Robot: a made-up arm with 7 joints.
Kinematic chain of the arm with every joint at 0, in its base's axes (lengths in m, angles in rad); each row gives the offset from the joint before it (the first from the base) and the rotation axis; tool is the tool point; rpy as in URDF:
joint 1: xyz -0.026 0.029 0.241 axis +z
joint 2: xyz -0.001 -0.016 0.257 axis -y
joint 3: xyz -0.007 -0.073 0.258 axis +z
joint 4: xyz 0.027 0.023 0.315 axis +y
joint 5: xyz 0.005 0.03 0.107 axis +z
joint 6: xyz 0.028 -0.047 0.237 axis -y
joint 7: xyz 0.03 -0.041 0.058 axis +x
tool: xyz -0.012 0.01 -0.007 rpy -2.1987 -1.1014 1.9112
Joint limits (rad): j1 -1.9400..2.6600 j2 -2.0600..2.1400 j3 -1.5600..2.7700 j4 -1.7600..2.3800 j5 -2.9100..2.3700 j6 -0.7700..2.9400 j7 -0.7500..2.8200
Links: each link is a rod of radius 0.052 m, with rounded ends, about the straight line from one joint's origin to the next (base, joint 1, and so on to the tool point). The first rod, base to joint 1, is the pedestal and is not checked.
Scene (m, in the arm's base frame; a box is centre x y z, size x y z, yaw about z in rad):
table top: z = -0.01
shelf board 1: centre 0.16 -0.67 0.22 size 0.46 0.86 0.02 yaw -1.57
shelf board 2: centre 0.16 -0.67 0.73 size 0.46 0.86 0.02 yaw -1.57
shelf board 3: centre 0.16 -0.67 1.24 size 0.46 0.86 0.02 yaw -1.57
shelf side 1: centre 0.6 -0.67 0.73 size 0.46 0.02 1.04 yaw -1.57
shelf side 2: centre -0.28 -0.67 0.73 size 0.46 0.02 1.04 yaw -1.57
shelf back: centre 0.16 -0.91 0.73 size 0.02 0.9 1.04 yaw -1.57
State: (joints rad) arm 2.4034 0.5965 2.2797 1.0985 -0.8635 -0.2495 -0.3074
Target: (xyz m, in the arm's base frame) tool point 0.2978 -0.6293 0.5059
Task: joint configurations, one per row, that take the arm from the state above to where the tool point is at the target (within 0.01 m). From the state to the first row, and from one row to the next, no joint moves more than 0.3 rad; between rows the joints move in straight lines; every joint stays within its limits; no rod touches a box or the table.
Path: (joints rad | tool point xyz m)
1: 2.5317 0.3346 2.5066 1.3773 -0.7949 -0.2933 -0.3060 | 0.2805 -0.4129 1.0195
2: 2.6600 0.0728 2.7336 1.6562 -0.7264 -0.3372 -0.3046 | 0.2773 -0.2618 1.0133
3: 2.6600 0.3445 2.6881 1.8378 -0.6779 -0.3403 -0.2984 | 0.3418 -0.3075 0.8245
4: 2.6600 0.6161 2.6425 2.0195 -0.6295 -0.3433 -0.2921 | 0.3427 -0.3104 0.6464
5: 2.6600 0.8878 2.5970 2.2012 -0.5810 -0.3464 -0.2858 | 0.2975 -0.2785 0.5059
6: 2.5459 0.9710 2.5428 1.9423 -0.6498 -0.3167 -0.2896 | 0.3137 -0.4023 0.4951
7: 2.4319 1.0542 2.4886 1.6835 -0.7185 -0.2871 -0.2933 | 0.3122 -0.5213 0.4964
8: 2.3178 1.1373 2.4344 1.4246 -0.7872 -0.2574 -0.2970 | 0.2978 -0.6293 0.5059

